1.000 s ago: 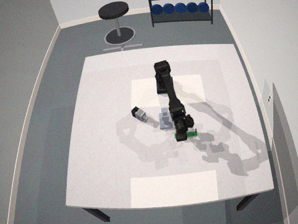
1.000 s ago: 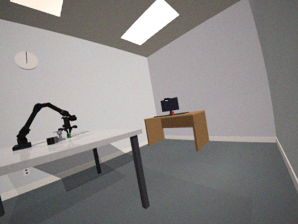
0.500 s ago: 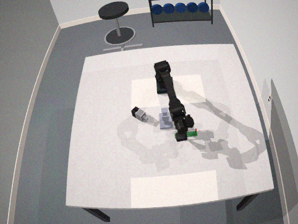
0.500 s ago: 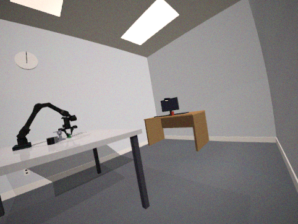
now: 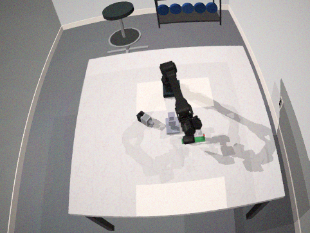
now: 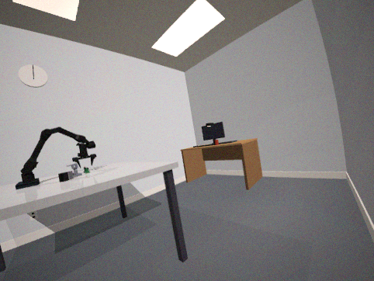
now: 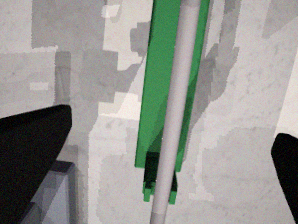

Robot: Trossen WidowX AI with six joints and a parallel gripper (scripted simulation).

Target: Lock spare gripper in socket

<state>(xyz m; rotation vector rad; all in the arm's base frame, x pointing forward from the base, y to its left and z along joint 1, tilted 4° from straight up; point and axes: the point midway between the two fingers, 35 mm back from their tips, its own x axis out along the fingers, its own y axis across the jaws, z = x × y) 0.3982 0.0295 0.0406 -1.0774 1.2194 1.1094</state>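
My gripper tip is now 20 mm to the right of the green cradle and 30 mm above it. The rest, counted from my gripper tip: spare gripper 200 mm behind, 220 mm to the right, 20 mm below; then mount 120 mm behind, 80 mm to the right.
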